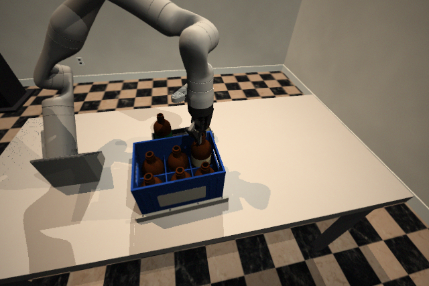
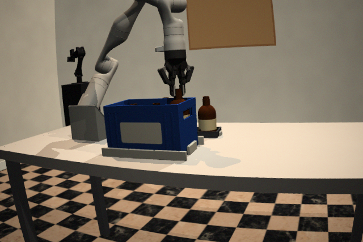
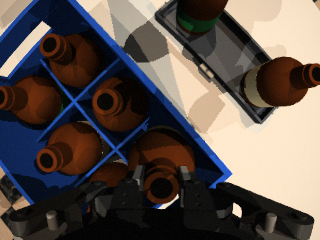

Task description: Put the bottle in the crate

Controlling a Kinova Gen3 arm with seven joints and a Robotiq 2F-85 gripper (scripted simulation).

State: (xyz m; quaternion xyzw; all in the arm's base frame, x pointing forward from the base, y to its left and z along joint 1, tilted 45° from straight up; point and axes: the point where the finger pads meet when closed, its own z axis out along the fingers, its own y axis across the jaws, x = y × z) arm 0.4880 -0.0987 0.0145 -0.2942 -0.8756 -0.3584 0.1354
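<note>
The crate lies 12 cm below my hand, 8 cm behind it and 5 cm to the right of it. The rest, counted from my hand: dark tray: 20 cm to the left, 19 cm below, 6 cm behind.
</note>
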